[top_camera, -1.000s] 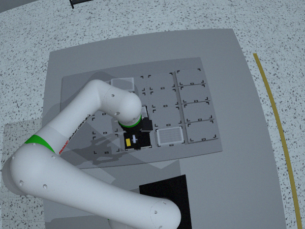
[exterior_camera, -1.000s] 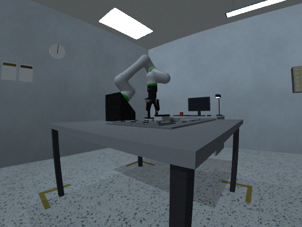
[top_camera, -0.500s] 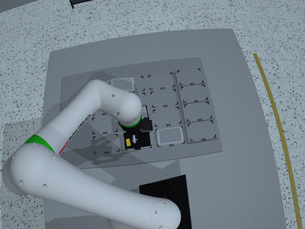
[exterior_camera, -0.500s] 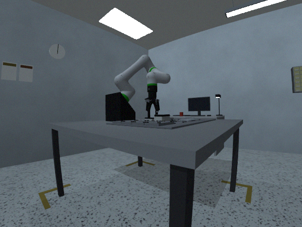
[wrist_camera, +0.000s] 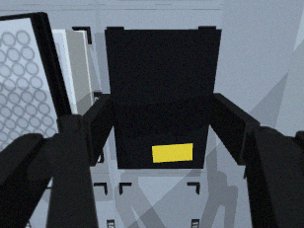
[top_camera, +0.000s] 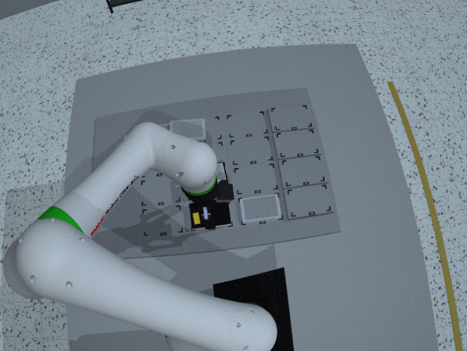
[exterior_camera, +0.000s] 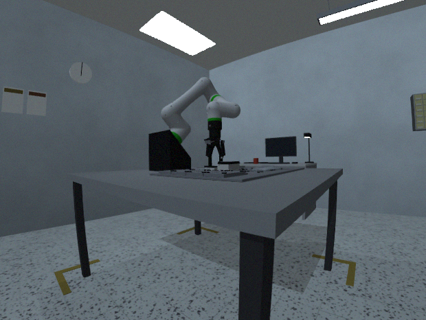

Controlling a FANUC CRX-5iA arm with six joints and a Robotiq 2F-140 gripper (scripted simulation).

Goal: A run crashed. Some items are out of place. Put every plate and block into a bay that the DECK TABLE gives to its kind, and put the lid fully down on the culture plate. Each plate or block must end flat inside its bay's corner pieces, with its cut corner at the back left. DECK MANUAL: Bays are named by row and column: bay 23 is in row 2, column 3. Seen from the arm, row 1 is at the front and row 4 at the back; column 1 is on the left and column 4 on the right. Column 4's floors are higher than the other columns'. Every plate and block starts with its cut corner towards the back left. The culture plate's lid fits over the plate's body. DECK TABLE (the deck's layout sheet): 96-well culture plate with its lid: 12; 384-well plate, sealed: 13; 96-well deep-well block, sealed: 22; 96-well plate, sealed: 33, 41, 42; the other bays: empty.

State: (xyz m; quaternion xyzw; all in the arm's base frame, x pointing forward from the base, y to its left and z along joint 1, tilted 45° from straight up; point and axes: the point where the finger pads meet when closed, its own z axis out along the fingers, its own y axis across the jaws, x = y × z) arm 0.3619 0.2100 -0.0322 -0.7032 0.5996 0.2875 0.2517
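Right now the black lid is 20 mm below my hand. Round my hand: culture plate (40 mm below); then deep-well block (110 mm ahead, 20 mm below, 10 mm to the left); then dark-sided plate (110 mm ahead, 10 mm to the left).
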